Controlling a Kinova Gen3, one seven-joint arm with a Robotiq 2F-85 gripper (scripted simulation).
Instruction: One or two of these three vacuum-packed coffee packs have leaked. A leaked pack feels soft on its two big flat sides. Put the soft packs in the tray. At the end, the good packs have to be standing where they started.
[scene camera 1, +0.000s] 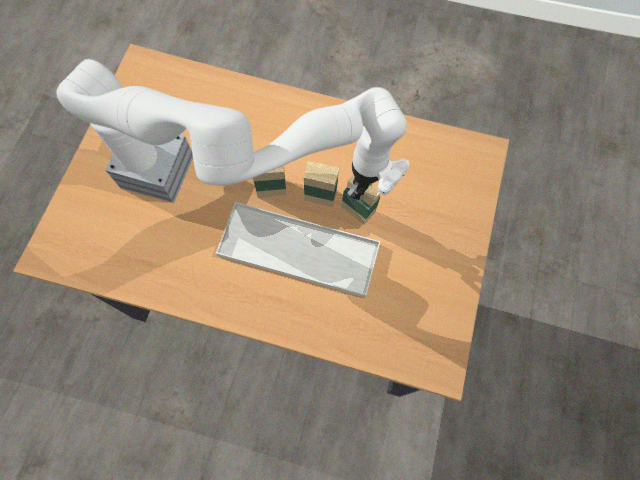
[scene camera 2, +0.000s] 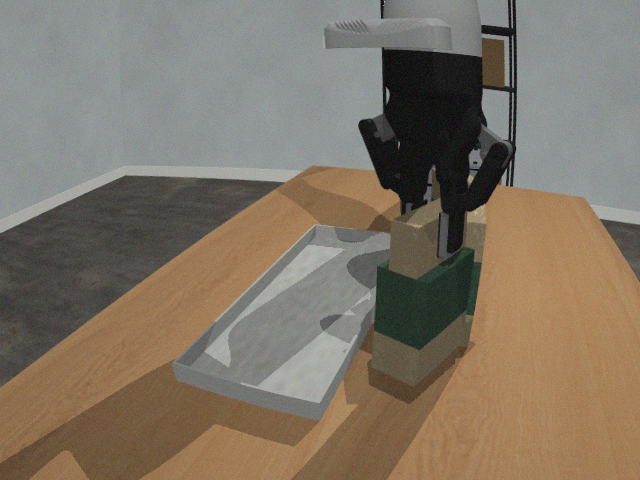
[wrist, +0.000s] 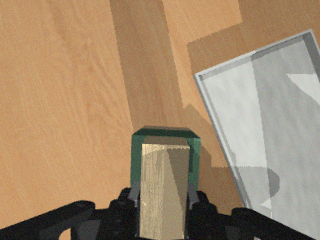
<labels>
grey tray: scene camera 1; scene camera 2 301, 323; wrist
same spot on grey tray: (wrist: 258, 99) = (scene camera 1: 352, 260)
</labels>
